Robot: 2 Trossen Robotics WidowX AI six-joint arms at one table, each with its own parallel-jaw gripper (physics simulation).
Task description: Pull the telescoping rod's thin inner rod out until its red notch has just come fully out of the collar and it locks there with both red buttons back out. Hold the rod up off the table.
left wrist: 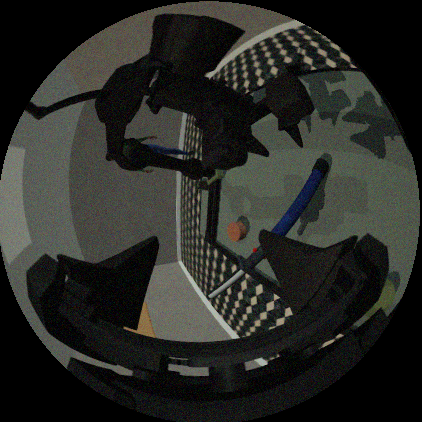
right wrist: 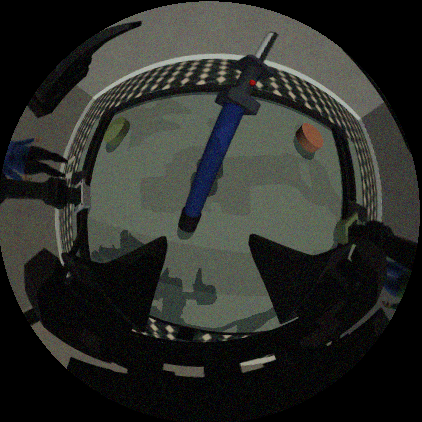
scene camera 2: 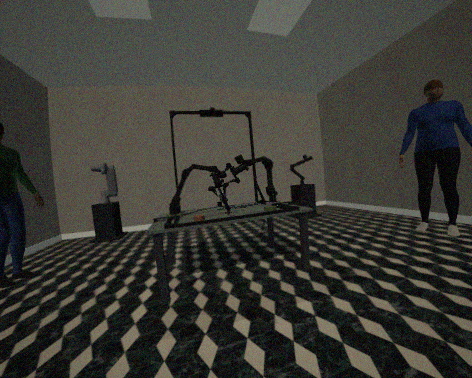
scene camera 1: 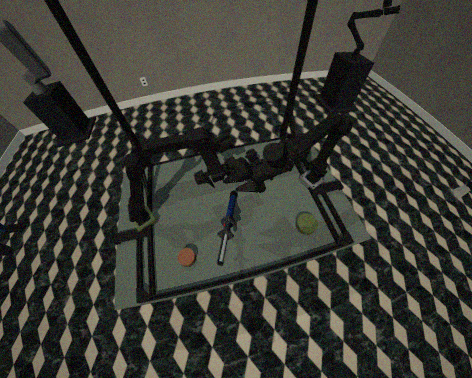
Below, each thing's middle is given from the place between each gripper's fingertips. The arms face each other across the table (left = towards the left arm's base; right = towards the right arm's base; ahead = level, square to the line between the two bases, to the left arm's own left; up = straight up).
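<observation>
Telescoping rod [right wrist: 236,101], from my left hand: 180 mm below, 50 mm ahead of it, 20 mm to the right of it.
My right gripper: 170 mm short of the rod, 30 mm above it.
</observation>
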